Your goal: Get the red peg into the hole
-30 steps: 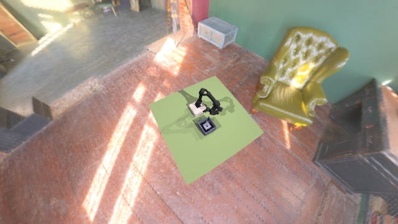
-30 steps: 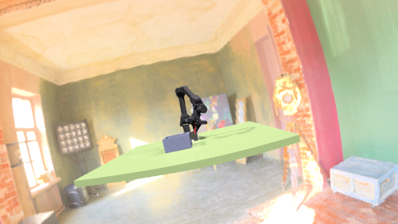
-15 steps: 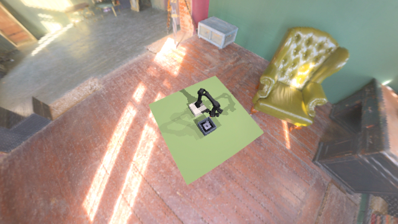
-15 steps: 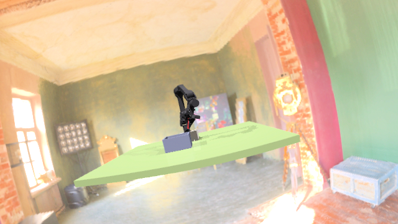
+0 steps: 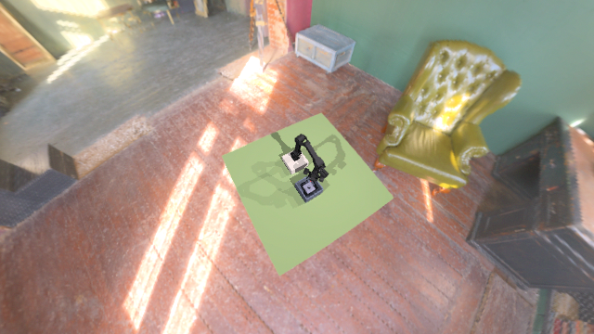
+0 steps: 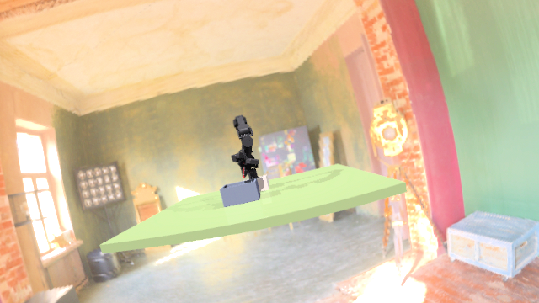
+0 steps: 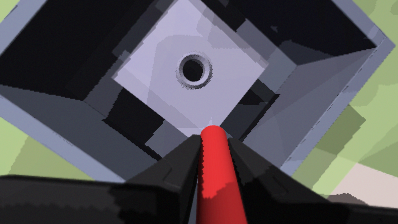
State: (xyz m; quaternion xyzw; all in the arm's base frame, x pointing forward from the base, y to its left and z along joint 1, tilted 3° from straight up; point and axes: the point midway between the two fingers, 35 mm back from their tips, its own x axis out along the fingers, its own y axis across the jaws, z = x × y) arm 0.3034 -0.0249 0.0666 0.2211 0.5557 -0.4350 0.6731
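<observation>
My gripper tip is 8 cm above the light plate, 3 cm to the left of it and 3 cm short of it. Round my gripper tip: grey box (10 cm below, 3 cm to the right, 3 cm ahead); then red peg (3 cm above, 1 cm to the left).
</observation>
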